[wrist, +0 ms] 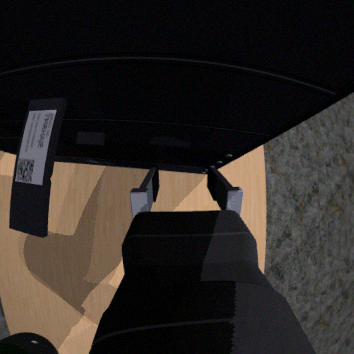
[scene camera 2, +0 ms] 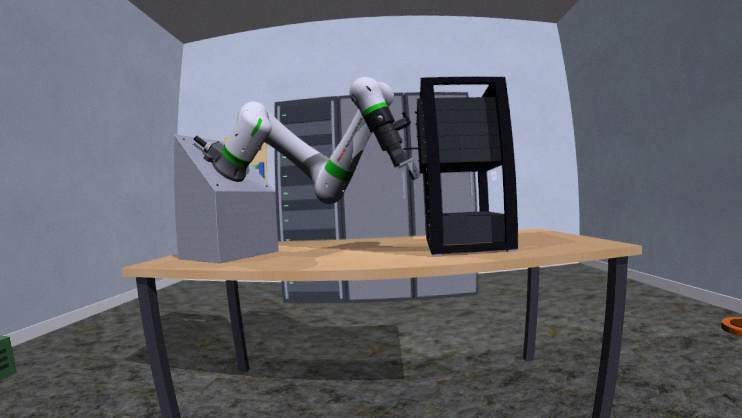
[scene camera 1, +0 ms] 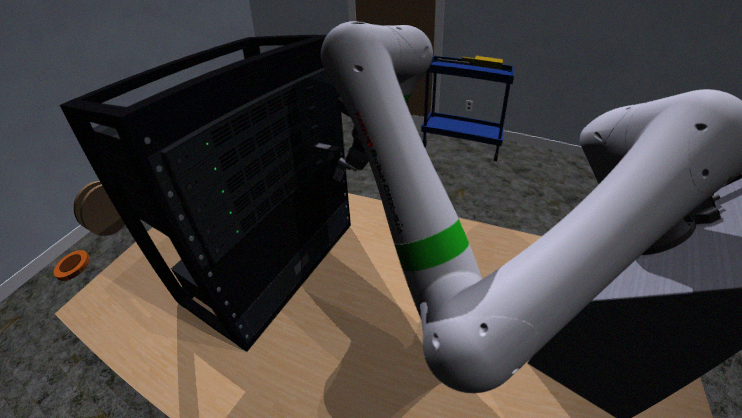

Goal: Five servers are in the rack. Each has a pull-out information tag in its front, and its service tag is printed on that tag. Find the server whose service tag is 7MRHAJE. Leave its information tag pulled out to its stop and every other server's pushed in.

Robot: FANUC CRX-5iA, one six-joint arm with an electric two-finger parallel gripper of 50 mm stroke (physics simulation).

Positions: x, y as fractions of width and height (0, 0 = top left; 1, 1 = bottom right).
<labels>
black rack: wrist 0.51, 0.26; scene camera 2 0.62, 0.32; scene camera 1 0.30, 0.39
</labels>
